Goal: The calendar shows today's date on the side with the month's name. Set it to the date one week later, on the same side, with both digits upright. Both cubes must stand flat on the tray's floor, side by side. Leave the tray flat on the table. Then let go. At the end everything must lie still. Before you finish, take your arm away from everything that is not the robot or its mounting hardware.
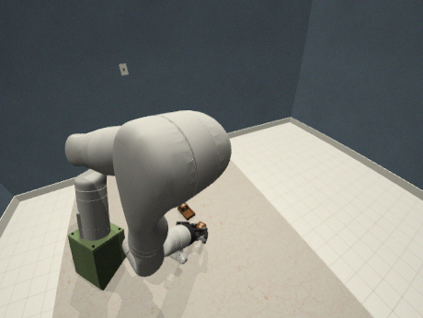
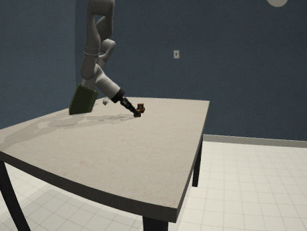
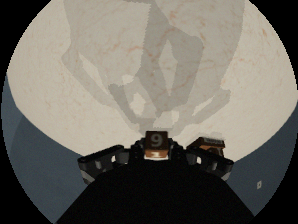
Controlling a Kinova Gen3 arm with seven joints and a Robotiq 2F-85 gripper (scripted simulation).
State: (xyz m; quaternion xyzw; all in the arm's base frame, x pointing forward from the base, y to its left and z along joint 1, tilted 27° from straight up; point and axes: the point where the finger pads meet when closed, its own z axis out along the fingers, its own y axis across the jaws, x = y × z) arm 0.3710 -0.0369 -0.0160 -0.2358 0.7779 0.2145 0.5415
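My gripper is now 10 mm short of the brown digit cube and 10 mm above it. The rest, counted from my hand: brown calendar tray (110 mm to the left, 30 mm behind, 20 mm below).
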